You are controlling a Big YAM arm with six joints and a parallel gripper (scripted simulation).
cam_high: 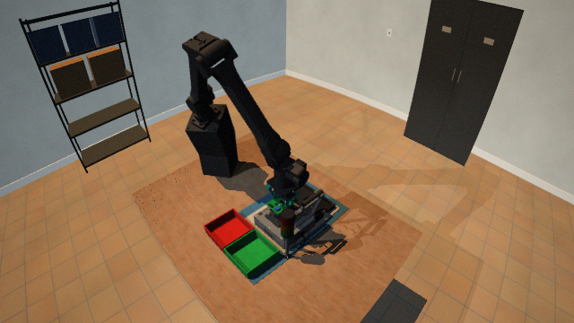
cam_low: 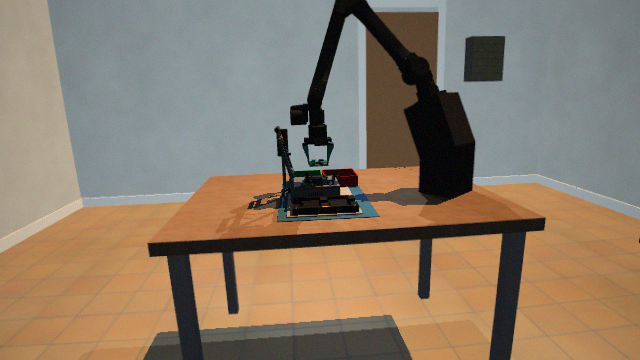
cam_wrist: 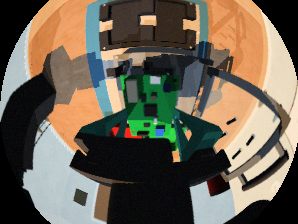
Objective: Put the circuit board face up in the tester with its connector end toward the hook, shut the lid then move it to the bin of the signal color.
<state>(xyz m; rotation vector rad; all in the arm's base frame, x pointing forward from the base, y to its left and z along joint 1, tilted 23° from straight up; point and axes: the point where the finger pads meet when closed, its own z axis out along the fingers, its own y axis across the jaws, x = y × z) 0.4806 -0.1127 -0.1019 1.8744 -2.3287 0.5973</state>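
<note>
My gripper is now right at the green circuit board. Round my hand: green bin: 210 mm to the right, 120 mm below, 10 mm behind; then tester lid: 120 mm ahead, 50 mm above, 40 mm to the right; then red bin: 170 mm to the right, 150 mm behind, 120 mm below.
</note>
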